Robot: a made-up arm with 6 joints.
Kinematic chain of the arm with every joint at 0, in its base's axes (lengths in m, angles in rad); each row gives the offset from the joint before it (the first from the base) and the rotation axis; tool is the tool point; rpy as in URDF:
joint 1: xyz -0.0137 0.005 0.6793 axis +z
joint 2: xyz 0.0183 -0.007 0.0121 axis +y
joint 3: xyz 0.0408 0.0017 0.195 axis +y
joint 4: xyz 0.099 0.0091 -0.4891 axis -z
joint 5: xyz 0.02 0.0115 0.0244 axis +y
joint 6: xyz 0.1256 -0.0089 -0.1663 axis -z
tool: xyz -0.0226 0.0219 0.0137 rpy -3.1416 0 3.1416
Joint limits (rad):
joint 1: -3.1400..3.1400
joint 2: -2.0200..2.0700
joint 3: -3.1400..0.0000
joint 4: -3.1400..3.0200
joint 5: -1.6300..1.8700
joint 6: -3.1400..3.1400
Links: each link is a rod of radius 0.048 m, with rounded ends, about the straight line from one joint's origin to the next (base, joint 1, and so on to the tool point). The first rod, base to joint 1, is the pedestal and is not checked.
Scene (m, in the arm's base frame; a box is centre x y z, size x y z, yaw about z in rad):
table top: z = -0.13
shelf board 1: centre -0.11 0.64 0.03 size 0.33 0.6 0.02 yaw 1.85
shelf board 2: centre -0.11 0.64 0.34 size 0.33 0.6 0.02 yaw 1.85
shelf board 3: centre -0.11 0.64 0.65 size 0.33 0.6 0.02 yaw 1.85
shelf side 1: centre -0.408 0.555 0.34 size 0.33 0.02 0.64 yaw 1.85
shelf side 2: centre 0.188 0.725 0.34 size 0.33 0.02 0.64 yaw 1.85
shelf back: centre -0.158 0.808 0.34 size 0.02 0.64 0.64 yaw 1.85
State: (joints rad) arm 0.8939 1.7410 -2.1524 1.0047 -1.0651 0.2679
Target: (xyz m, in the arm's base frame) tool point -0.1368 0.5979 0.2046
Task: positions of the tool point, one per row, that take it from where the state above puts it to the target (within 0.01 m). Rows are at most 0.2 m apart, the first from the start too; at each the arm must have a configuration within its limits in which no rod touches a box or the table.
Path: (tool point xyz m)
1: 0.3230 0.4389 0.2643
2: 0.1685 0.4480 0.2334
3: 0.0357 0.4086 0.2136
4: -0.0614 0.3350 0.2046
5: -0.0815 0.4243 0.1876
6: -0.1079 0.5132 0.1870
7: -0.1368 0.5979 0.2046

